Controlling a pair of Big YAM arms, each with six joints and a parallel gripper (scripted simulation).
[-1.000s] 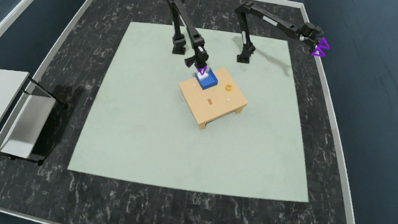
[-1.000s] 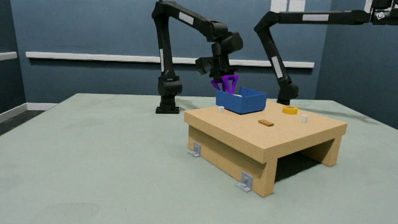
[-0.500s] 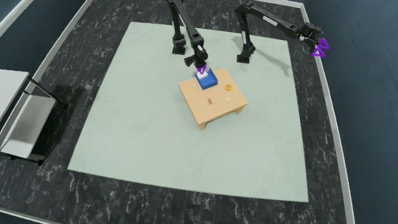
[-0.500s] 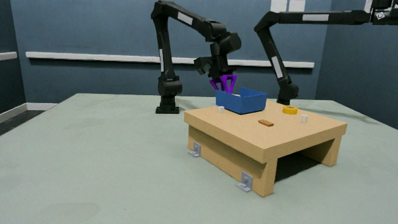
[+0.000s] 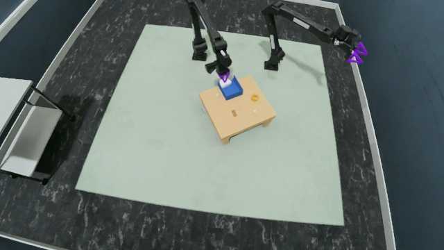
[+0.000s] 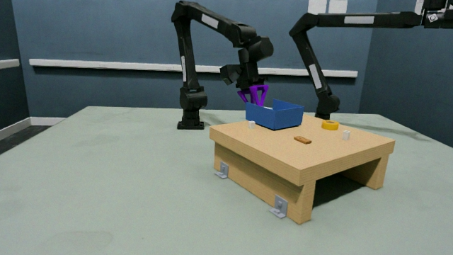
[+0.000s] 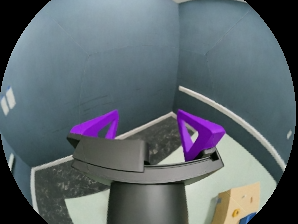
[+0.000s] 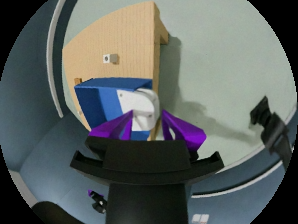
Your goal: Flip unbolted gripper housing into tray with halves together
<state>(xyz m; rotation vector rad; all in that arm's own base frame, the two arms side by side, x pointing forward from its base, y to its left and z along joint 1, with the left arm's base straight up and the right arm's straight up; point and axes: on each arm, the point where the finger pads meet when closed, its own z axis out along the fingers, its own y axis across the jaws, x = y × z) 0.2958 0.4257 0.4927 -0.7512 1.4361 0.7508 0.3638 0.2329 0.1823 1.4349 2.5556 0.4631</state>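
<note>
Right now the white gripper housing is 2 cm ahead of my right hand, 1 cm to the left of it and 1 cm below it. The rest, counted from my right hand: blue tray (6 cm ahead, 5 cm to the left, 2 cm below).
</note>
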